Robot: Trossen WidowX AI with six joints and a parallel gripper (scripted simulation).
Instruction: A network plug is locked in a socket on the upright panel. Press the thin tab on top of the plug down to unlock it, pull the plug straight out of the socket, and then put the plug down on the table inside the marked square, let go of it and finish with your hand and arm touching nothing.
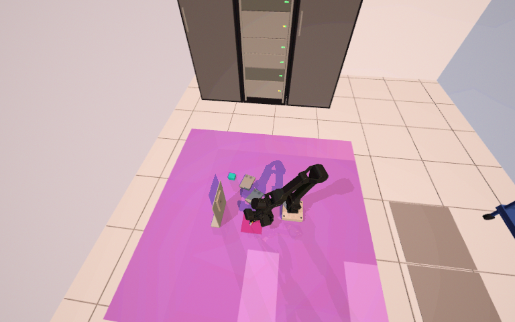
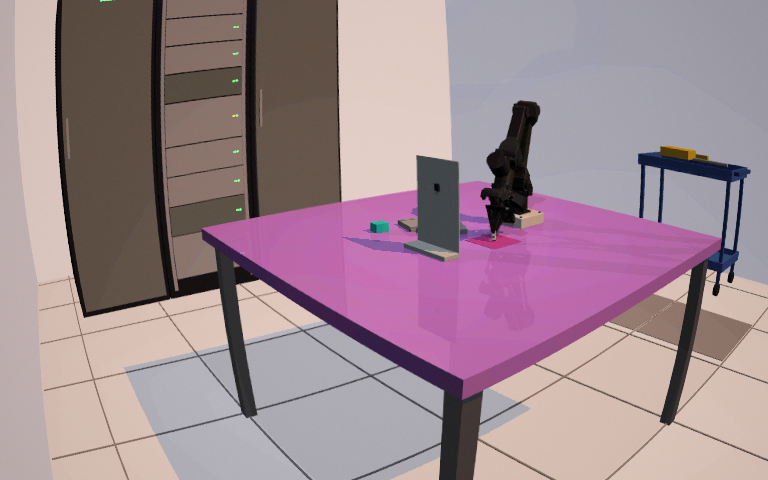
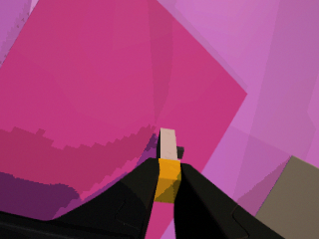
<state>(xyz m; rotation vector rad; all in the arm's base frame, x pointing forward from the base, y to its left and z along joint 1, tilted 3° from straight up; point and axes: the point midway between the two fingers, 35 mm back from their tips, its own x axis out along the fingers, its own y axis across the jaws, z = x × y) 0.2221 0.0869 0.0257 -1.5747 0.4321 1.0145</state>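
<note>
Right now the network plug is right at my gripper tip. Also, from my gripper tip: teal cube: 16 cm ahead, 32 cm to the right, 1 cm below; then marked square: 1 cm behind, 2 cm below; then upright panel: 18 cm ahead, 5 cm to the right, 9 cm above.
</note>
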